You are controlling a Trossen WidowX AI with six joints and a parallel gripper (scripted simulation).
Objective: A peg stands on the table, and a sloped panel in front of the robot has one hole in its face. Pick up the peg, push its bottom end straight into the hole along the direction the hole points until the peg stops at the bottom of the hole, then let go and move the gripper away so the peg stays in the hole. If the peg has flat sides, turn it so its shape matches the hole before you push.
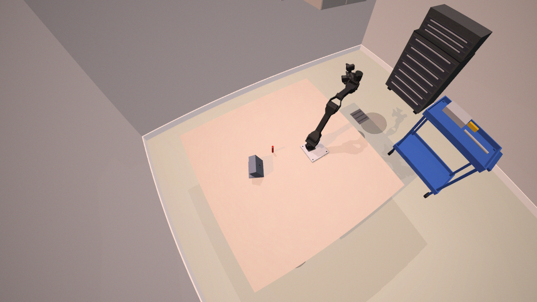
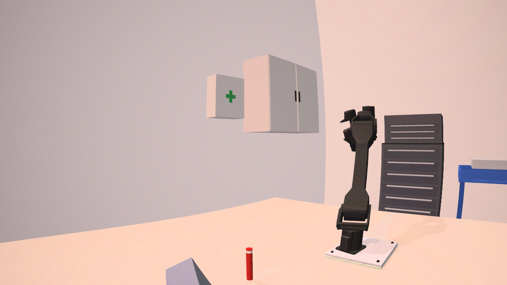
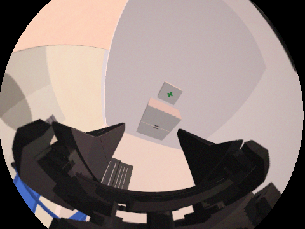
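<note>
Now: gripper tip 76 cm short of the red peg, 33 cm to the right of it and 29 cm above it. Round my gripper tip: grey sloped panel: 92 cm ahead, 42 cm to the left, 30 cm below.
</note>
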